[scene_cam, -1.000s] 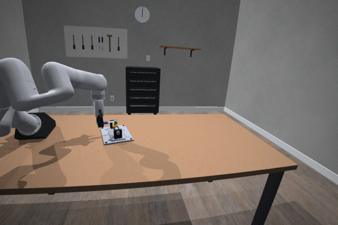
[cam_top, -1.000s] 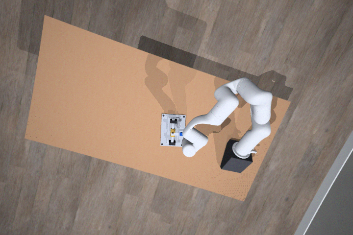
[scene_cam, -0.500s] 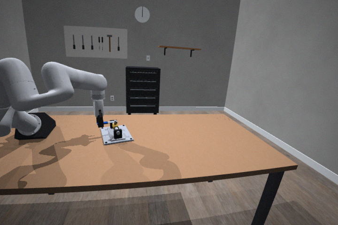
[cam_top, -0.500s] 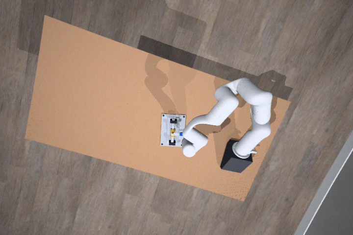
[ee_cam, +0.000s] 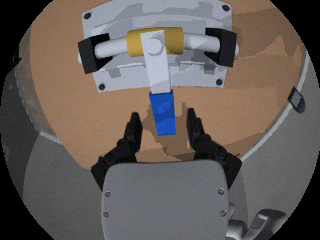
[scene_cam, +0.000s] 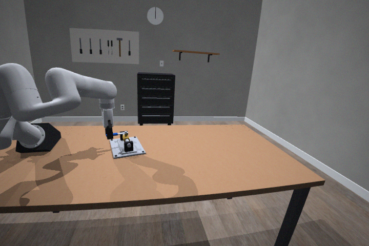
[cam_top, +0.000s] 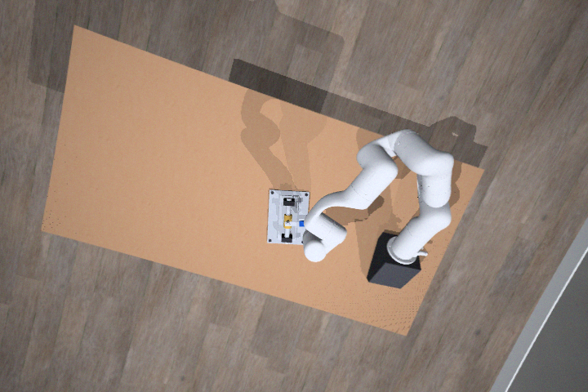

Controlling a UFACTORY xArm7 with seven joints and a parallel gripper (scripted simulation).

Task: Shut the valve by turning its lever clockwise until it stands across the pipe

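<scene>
Now: hand 5 cm short of the lever and 1 cm to the right of it.
</scene>
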